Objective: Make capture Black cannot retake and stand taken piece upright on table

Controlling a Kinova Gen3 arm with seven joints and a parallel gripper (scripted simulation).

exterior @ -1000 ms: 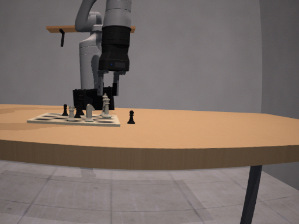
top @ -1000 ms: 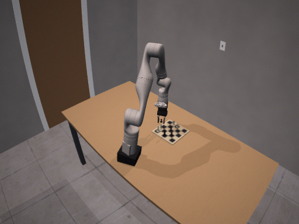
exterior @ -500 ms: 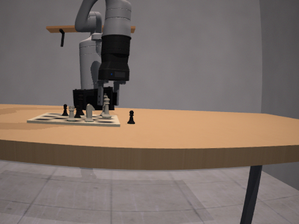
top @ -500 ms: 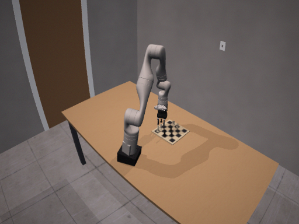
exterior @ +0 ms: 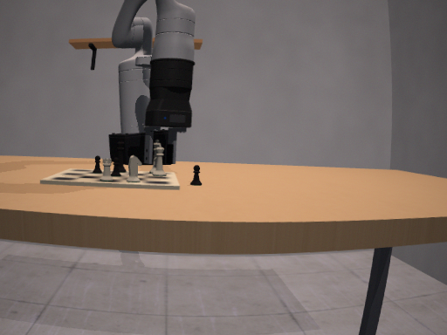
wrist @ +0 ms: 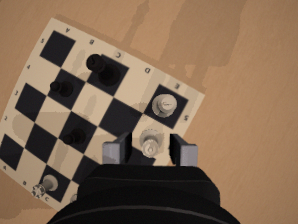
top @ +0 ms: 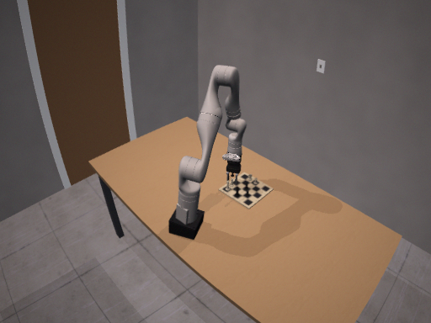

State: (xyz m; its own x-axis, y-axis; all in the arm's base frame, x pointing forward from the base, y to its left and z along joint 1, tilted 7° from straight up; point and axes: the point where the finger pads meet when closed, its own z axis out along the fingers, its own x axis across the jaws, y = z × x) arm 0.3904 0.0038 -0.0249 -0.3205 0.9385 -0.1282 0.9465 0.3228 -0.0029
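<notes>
The tall white piece lies 4 cm behind my hand and 1 cm below it. From my hand the other things lie so: chessboard: 8 cm to the right, 4 cm below, 2 cm ahead.
</notes>
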